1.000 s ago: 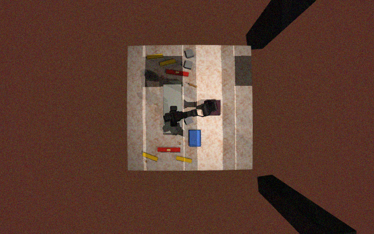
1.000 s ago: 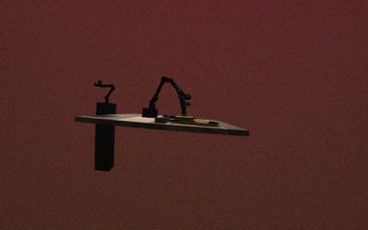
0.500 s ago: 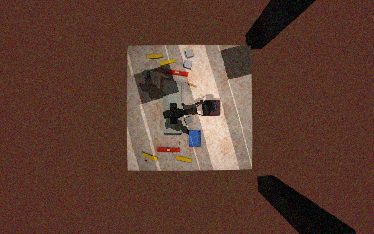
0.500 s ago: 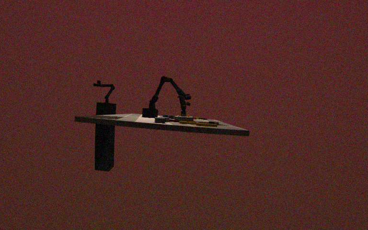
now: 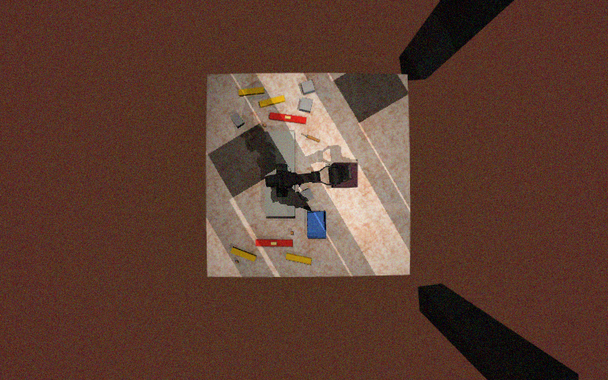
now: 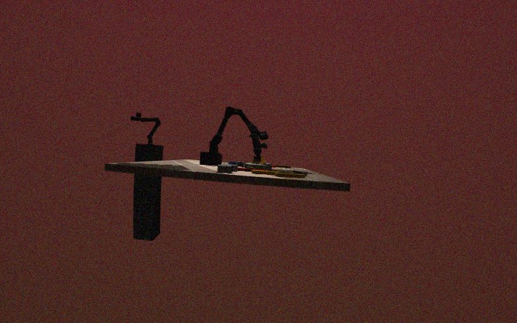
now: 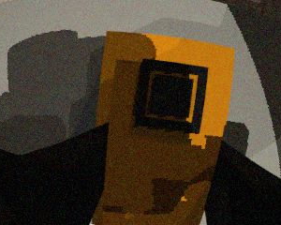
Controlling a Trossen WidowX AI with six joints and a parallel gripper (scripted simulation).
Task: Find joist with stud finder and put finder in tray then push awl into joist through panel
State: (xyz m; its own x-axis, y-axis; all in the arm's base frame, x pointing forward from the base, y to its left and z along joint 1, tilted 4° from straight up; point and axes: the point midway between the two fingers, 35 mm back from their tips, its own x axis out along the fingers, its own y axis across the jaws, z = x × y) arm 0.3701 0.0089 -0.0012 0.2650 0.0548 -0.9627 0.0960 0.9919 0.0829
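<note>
My gripper tip is now 290 mm to the right of the blue tray, 200 mm past it and 50 mm above it. Round my gripper tip: stud finder 20 mm above, 10 mm ahead; awl 260 mm to the right, 210 mm behind, 60 mm below.
</note>
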